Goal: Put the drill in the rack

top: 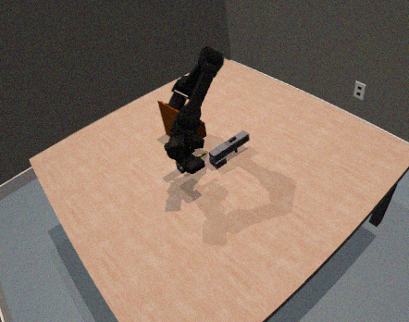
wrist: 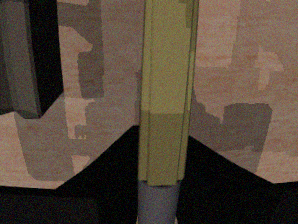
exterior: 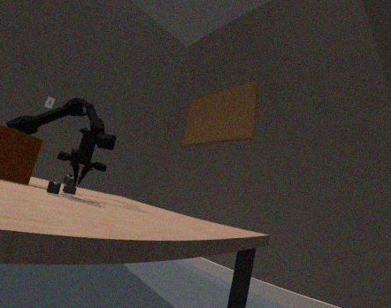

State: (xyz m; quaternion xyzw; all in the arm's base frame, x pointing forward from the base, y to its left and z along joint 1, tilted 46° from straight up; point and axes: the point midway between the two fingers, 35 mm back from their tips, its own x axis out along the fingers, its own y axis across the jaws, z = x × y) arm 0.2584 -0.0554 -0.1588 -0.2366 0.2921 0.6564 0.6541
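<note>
Now: gripper tip 40 mm to the right of the drill and 30 mm below it.
</note>
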